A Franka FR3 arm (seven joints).
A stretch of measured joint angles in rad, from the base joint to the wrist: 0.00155, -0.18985, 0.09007, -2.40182, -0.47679, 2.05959, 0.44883; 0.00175, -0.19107, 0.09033, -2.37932, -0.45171, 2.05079, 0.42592; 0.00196, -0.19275, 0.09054, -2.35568, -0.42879, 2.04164, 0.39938; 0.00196, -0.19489, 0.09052, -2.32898, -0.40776, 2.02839, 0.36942; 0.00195, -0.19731, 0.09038, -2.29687, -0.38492, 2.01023, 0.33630; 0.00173, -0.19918, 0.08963, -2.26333, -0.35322, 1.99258, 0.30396; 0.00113, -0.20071, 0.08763, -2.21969, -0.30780, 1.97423, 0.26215; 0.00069, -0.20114, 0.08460, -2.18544, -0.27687, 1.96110, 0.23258; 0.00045, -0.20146, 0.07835, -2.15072, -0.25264, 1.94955, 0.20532; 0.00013, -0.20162, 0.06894, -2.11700, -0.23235, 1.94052, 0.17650; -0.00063, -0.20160, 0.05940, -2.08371, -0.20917, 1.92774, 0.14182; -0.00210, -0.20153, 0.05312, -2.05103, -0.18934, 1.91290, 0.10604; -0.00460, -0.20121, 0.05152, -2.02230, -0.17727, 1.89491, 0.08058; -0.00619, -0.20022, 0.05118, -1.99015, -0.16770, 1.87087, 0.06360; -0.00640, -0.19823, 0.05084, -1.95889, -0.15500, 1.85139, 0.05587; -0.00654, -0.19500, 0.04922, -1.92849, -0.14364, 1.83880, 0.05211
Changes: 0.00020, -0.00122, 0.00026, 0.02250, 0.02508, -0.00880, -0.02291; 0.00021, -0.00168, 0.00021, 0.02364, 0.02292, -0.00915, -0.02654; 0.00000, -0.00214, -0.00002, 0.02670, 0.02103, -0.01325, -0.02996; -0.00001, -0.00242, -0.00014, 0.03211, 0.02284, -0.01816, -0.03312; -0.00022, -0.00187, -0.00075, 0.03354, 0.03170, -0.01765, -0.03234; -0.00060, -0.00153, -0.00200, 0.04364, 0.04542, -0.01835, -0.04181; -0.00044, -0.00043, -0.00303, 0.03425, 0.03093, -0.01313, -0.02957; -0.00024, -0.00032, -0.00625, 0.03472, 0.02423, -0.01155, -0.02726; -0.00032, -0.00016, -0.00941, 0.03372, 0.02029, -0.00903, -0.02882; -0.00076, 0.00002, -0.00954, 0.03329, 0.02318, -0.01278, -0.03468; -0.00147, 0.00007, -0.00628, 0.03268, 0.01983, -0.01484, -0.03578; -0.00250, 0.00032, -0.00160, 0.02873, 0.01207, -0.01799, -0.02546; -0.00159, 0.00099, -0.00034, 0.03215, 0.00957, -0.02404, -0.01698; -0.00021, 0.00199, -0.00034, 0.03126, 0.01270, -0.01948, -0.00773; -0.00014, 0.00323, -0.00162, 0.03040, 0.01136, -0.01259, -0.00376
